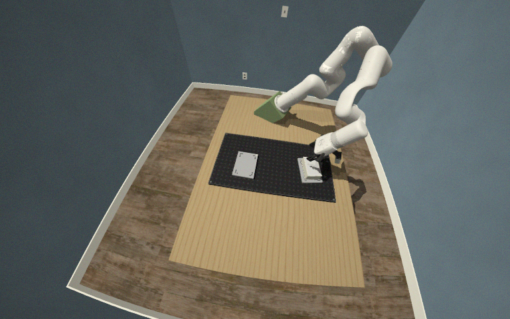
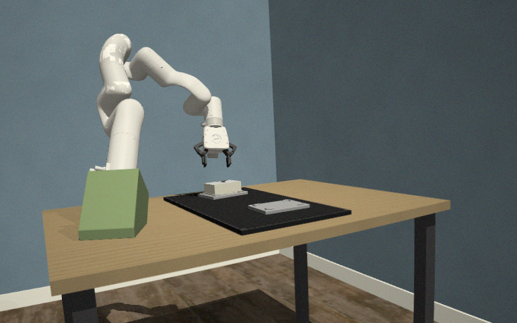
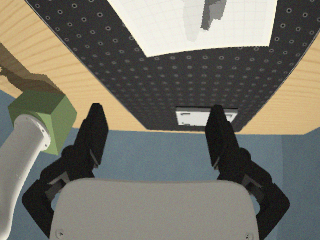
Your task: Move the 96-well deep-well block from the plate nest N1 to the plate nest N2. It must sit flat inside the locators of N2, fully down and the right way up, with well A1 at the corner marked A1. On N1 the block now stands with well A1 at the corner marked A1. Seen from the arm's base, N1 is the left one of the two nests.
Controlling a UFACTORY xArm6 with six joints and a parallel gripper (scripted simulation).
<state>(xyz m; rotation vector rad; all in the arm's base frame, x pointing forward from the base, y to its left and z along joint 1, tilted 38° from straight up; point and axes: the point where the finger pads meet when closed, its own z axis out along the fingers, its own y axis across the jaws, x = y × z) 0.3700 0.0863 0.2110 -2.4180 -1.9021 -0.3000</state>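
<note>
Now: hand 100 mm above the white deep-well block, 40 mm to the right of it and 30 mm short of it.
</note>
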